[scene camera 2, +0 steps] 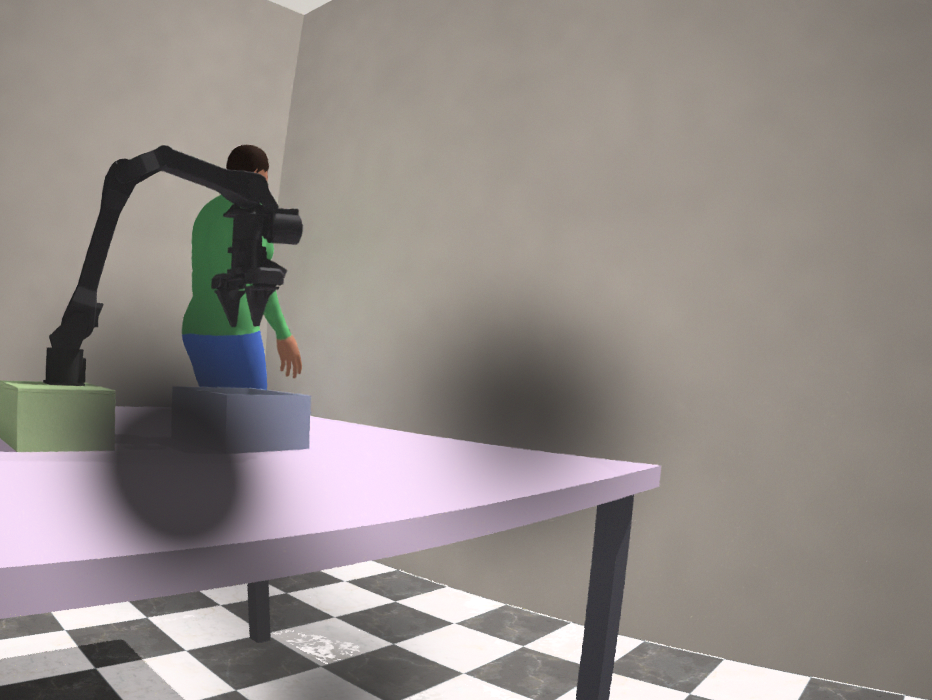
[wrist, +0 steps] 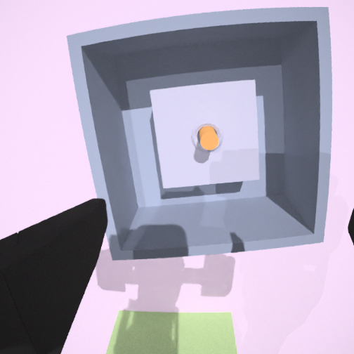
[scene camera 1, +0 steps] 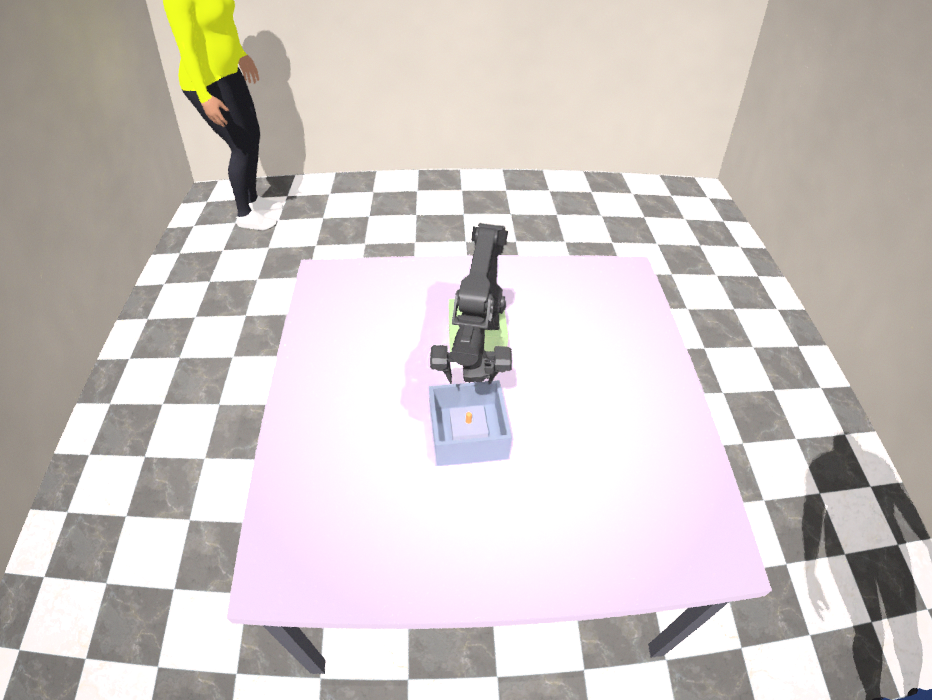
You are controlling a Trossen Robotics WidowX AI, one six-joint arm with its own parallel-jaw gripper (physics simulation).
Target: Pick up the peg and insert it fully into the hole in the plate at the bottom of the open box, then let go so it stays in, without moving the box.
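Places are measured from the arm's base along level axes (x ahead, y left, z up), in metres.
Where they show: gripper, fingertip midpoint: (scene camera 2: pixel 244 326) (scene camera 1: pixel 470 382); arm's base, link origin: (scene camera 2: pixel 63 384).
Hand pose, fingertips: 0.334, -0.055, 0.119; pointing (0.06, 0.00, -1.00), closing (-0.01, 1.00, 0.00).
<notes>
Each offset is from my fingertips to the top centre of the thing, as dx, dy, dz. Level surfaces: height alone.
The orange peg @(-0.001, +0.000, -0.127) (scene camera 1: pixel 468 417) (wrist: pixel 209 138) stands roughly upright in the round hole of the pale plate @(-0.003, +0.000, -0.154) (scene camera 1: pixel 458 431) (wrist: pixel 175 105), its upper end showing above the plate. How deep it sits cannot be told. The plate lies at the bottom of the open blue-grey box @(-0.003, +0.000, -0.117) (scene camera 1: pixel 473 452) (scene camera 2: pixel 267 421) (wrist: pixel 300 110). The box walls hide the peg in scene camera 2. My gripper (scene camera 1: pixel 471 382) (scene camera 2: pixel 245 325) (wrist: pixel 233 215) is open and empty, pointing down, well above the box and apart from the peg.
A green block (scene camera 1: pixel 452 324) (scene camera 2: pixel 66 418) (wrist: pixel 205 332) sits on the pink table @(dz -0.215) (scene camera 1: pixel 339 489) (scene camera 2: pixel 421 470) on the arm-base side of the box. A person in yellow (scene camera 1: pixel 210 48) and one in green (scene camera 2: pixel 210 271) stand beyond the table. Dark blurred patches cover parts of scene camera 2.
</notes>
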